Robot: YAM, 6 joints.
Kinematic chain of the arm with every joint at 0, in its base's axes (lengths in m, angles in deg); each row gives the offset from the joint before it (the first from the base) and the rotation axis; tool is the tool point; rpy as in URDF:
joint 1: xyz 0 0 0.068 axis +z
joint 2: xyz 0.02 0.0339 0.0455 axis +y
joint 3: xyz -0.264 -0.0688 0 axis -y
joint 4: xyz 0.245 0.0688 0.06 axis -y
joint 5: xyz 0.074 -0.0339 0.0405 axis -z
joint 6: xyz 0.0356 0 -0.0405 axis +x
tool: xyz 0 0 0 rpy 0 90 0
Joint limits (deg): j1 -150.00..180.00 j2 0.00..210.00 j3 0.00..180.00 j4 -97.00..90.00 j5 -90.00..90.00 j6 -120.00..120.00
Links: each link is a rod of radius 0.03 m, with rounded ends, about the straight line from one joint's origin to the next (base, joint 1, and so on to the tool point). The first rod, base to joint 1, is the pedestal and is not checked.
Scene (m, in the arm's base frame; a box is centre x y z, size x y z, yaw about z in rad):
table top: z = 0
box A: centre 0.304 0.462 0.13 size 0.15 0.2 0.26 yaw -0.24
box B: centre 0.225 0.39 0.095 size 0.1 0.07 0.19 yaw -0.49
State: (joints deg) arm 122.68 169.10 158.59 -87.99 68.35 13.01
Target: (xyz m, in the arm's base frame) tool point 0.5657 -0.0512 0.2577
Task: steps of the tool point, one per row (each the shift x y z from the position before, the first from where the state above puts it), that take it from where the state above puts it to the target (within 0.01 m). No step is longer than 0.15 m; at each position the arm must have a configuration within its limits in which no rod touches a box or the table.
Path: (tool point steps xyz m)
1: 0.1036 0.0458 0.0569
2: 0.1123 0.0157 0.0570
3: 0.1116 -0.0158 0.0566
4: 0.1010 -0.0454 0.0552
5: 0.0821 -0.0704 0.0530
6: 0.0937 -0.0453 -0.0199
7: 0.0837 -0.0698 -0.0213
8: 0.0671 -0.0917 -0.0228
9: 0.0446 -0.1086 -0.0238
10: 0.0179 -0.1197 -0.0246

